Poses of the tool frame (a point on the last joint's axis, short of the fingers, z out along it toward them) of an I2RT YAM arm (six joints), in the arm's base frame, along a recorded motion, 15 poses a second.
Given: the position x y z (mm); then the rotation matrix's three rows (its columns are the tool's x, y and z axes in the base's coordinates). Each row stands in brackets.
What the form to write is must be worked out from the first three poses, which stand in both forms.
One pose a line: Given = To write
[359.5, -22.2, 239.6], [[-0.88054, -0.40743, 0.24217], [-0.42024, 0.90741, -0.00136], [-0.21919, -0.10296, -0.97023]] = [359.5, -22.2, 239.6, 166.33, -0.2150, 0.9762, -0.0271]
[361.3, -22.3, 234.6], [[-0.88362, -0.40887, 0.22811], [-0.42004, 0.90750, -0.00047], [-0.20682, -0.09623, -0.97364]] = [361.3, -22.3, 234.6, 167.13, -0.2150, 0.9763, -0.0251]
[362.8, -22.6, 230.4], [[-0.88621, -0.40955, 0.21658], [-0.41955, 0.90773, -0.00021], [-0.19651, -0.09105, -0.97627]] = [362.8, -22.6, 230.4, 167.79, -0.2147, 0.9764, -0.0236]
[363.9, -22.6, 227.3], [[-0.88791, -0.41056, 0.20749], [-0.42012, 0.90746, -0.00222], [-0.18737, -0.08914, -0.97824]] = [363.9, -22.6, 227.3, 168.33, -0.2149, 0.9763, -0.0236]
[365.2, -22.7, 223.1], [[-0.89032, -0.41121, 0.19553], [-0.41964, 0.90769, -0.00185], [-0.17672, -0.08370, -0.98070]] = [365.2, -22.7, 223.1, 169.01, -0.2147, 0.9764, -0.0221]
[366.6, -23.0, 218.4], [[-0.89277, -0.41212, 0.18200], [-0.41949, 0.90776, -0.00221], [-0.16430, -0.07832, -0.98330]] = [366.6, -23.0, 218.4, 169.79, -0.2146, 0.9765, -0.0208]
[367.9, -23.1, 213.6], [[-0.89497, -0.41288, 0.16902], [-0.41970, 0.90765, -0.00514], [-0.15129, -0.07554, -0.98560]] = [367.9, -23.1, 213.6, 170.56, -0.2146, 0.9765, -0.0208]
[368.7, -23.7, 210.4], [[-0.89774, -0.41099, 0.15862], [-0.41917, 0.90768, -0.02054], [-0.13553, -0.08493, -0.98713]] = [368.7, -23.7, 210.4, 171.34, -0.2138, 0.9765, -0.0272]
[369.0, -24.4, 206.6], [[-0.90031, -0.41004, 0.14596], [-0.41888, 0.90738, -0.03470], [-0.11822, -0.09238, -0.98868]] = [369.0, -24.4, 206.6, 172.23, -0.2132, 0.9765, -0.0327]
